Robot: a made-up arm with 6 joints.
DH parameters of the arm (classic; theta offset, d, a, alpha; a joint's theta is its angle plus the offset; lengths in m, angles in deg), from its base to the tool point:
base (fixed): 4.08 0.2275 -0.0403 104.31
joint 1: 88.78 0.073 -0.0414 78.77
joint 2: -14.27 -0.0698 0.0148 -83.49
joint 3: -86.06 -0.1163 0.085 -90
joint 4: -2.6 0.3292 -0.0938 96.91
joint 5: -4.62 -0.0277 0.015 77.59
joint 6: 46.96 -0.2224 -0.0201 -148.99
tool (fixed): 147.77 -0.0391 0 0
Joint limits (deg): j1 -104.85..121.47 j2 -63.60..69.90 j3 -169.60..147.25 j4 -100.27..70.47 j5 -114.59..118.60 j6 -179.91..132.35
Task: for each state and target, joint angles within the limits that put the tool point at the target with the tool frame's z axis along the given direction. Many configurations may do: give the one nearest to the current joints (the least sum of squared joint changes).
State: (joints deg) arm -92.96 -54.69 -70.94 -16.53 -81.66 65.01
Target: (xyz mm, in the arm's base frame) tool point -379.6 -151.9 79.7 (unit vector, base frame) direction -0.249 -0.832 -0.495
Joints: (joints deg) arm -104.18 -47.28 -90.97 -16.75 -89.58 33.08
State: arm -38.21 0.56 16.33 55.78 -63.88 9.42
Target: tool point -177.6 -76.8 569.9 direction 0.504 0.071 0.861
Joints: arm -4.05 42.52 25.50 52.33 -93.08 12.80
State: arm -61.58 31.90 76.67 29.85 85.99 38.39
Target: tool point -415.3 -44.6 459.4 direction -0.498 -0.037 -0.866
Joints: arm -46.46 51.94 72.18 42.39 99.86 -14.40
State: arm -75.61 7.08 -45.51 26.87 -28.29 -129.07
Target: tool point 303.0 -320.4 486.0 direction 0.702 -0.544 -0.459
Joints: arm -38.94 54.13 -13.70 -12.03 -20.52 -100.41
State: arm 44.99 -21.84 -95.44 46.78 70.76 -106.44
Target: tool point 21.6 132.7 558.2 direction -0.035 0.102 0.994
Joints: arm 43.02 -36.06 -60.01 34.29 64.65 -120.60
